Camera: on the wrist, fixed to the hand. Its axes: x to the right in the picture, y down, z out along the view.
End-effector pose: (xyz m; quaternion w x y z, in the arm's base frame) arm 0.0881 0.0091 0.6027 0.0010 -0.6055 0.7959 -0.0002
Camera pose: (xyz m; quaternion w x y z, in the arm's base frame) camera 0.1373 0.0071 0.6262 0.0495 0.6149 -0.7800 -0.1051
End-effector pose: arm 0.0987 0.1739 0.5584 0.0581 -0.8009 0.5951 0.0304
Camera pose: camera 0.1409 0.1952 0.5856 0.0194 0.8114 -0.5725 -0.1162
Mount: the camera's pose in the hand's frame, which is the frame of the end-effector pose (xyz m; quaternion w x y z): -0.0112 -0.0480 -0.0234 0.9930 -0.1144 -0.0236 -0.0170
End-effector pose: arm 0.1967 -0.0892 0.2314 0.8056 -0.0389 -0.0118 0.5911
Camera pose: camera 0.2405 -0.1153 0.2121 0.8053 -0.1166 -0.0990 0.5728
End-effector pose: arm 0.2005 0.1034 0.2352 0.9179 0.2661 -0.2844 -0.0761
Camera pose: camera 0.2050 0.0764 0.1880 0.9339 0.1623 -0.2908 -0.1300
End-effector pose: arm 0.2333 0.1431 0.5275 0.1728 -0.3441 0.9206 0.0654
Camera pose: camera 0.2663 0.1081 0.5533 0.1551 -0.3756 0.8967 0.1754
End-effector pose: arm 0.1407 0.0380 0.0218 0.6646 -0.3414 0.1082 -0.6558
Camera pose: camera 0.0873 0.0458 0.0296 0.6123 -0.4324 0.1610 -0.6421
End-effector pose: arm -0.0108 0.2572 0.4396 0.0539 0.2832 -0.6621 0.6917
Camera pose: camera 0.0126 0.2883 0.4778 0.0821 0.3026 -0.7331 0.6035
